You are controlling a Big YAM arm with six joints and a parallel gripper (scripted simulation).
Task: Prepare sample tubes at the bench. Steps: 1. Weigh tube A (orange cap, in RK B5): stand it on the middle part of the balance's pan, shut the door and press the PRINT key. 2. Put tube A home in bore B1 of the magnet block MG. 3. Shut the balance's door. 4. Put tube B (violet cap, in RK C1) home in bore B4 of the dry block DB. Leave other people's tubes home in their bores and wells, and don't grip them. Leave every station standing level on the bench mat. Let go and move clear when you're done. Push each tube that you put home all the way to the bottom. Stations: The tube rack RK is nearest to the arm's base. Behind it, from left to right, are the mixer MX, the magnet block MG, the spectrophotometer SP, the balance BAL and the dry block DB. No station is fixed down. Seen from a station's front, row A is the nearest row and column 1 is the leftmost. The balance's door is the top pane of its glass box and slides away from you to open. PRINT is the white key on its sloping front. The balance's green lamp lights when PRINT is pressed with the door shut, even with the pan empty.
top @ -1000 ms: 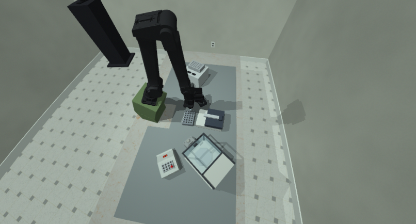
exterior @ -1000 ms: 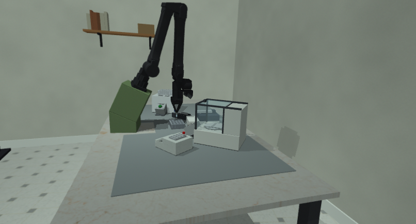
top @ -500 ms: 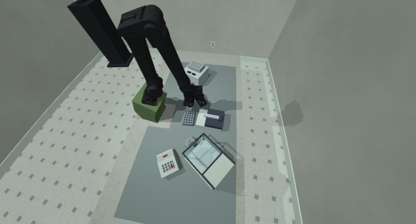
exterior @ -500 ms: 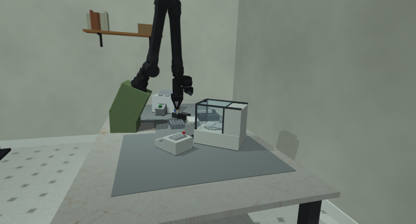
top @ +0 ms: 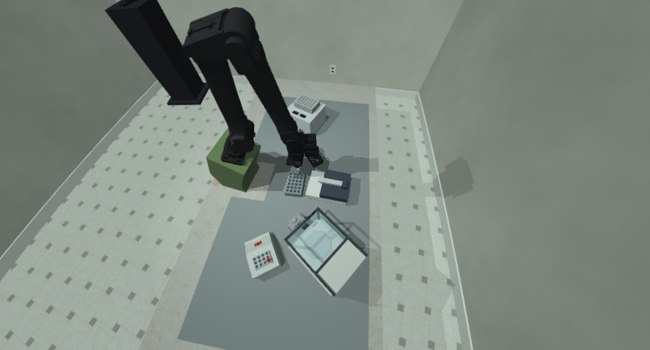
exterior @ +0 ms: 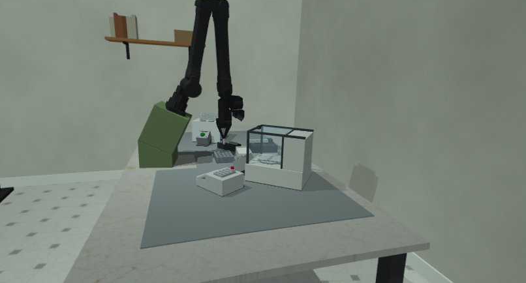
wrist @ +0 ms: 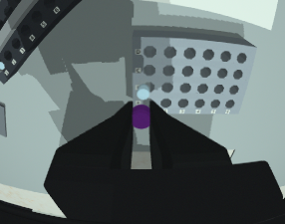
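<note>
Right now the red-capped tube is 9 cm behind my hand, 42 cm to the right of it and 4 cm below it. The rest, counted from my hand: magnet block MG: 7 cm ahead, 12 cm to the left, 8 cm below; tube B: 2 cm below; tube rack RK: 2 cm behind, 5 cm to the right, 9 cm below.
</note>
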